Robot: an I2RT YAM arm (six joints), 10 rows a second.
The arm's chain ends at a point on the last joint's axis. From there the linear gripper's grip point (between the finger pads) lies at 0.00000 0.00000 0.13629 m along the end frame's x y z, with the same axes.
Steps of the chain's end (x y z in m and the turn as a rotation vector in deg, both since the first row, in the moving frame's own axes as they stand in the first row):
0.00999, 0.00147, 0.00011, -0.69, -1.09, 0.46
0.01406, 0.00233, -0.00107, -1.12, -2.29, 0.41
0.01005, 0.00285, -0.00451, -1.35, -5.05, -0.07
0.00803, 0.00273, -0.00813, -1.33, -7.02, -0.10
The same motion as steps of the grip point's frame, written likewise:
0.00739, 0.00310, 0.00008, -0.69, -1.09, 0.46
0.00861, 0.00497, -0.00120, -1.12, -2.29, 0.41
-0.00194, 0.00606, -0.00508, -1.35, -5.05, -0.07
-0.00862, 0.00590, -0.00919, -1.33, -7.02, -0.10

